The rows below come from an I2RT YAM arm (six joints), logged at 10 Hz.
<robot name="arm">
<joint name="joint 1" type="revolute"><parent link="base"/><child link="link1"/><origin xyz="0 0 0.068"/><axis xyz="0 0 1"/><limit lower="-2.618" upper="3.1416"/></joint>
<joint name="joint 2" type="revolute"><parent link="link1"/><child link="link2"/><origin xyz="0.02 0.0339 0.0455"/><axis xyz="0 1 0"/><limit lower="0" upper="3.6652"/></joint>
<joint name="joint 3" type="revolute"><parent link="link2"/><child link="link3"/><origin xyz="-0.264 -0.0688 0"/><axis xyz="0 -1 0"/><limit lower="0" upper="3.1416"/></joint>
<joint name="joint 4" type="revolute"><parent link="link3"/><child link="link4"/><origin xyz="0.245 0.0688 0.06"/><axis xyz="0 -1 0"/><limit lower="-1.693" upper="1.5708"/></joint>
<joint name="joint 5" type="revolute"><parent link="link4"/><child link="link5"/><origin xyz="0.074 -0.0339 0.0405"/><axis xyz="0 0 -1"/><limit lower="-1.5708" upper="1.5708"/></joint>
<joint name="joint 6" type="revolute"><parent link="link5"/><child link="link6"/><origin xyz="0.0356 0 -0.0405"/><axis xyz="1 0 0"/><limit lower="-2.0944" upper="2.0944"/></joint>
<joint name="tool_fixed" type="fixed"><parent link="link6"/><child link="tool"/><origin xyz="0 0 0" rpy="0 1.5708 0"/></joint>
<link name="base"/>
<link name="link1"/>
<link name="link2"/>
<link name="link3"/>
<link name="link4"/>
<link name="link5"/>
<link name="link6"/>
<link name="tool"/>
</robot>
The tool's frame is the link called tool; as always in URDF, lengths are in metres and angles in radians.
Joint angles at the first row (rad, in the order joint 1, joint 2, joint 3, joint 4, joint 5, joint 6):
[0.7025 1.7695 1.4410 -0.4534 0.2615 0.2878]
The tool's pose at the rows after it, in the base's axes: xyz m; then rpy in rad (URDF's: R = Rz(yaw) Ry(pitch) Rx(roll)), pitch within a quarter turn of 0, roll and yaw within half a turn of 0:
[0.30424 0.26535 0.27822 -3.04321 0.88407 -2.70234]
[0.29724 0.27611 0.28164 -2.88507 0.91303 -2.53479]
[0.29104 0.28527 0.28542 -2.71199 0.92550 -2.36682]
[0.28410 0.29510 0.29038 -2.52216 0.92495 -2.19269]
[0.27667 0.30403 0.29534 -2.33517 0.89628 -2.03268]
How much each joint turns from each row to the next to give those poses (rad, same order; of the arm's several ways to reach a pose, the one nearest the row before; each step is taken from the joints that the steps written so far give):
[0.0435 0.0000 0.0000 0.0511 0.0706 -0.0839]
[0.0362 0.0000 0.0000 0.0359 0.0614 -0.0881]
[0.0321 0.0000 0.0000 0.0382 0.0675 -0.0893]
[0.0347 0.0000 0.0000 0.0492 0.0775 -0.0965]
[0.0339 0.0000 0.0000 0.0469 0.0831 -0.1030]

